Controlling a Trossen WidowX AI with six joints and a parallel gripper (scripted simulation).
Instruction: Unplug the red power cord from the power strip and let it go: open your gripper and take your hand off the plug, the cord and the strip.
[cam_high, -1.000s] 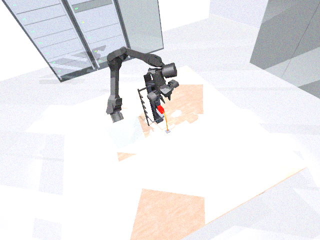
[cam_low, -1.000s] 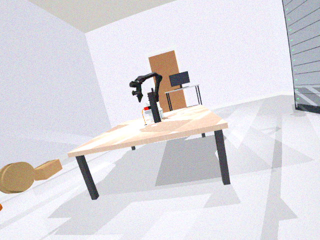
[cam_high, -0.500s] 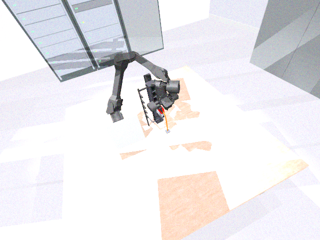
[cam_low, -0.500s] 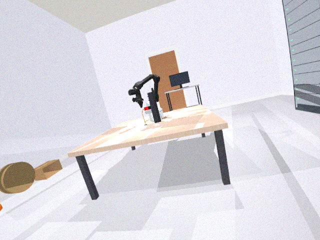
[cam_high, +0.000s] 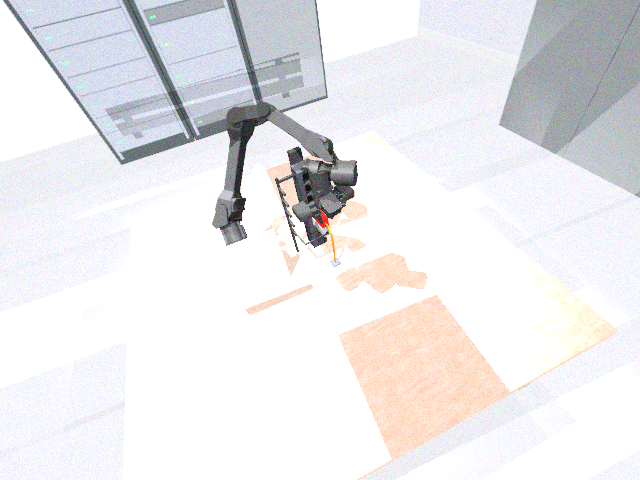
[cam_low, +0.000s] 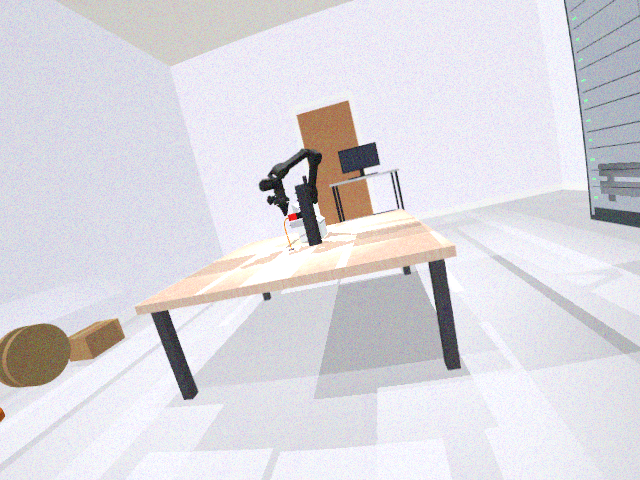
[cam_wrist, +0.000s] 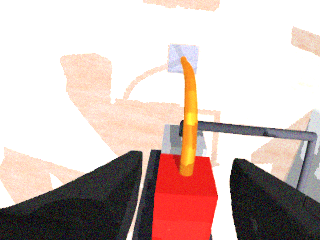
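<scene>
Now: gripper tip 1 cm past the red plug, 5 cm to the right of it and 1 cm above it.
</scene>
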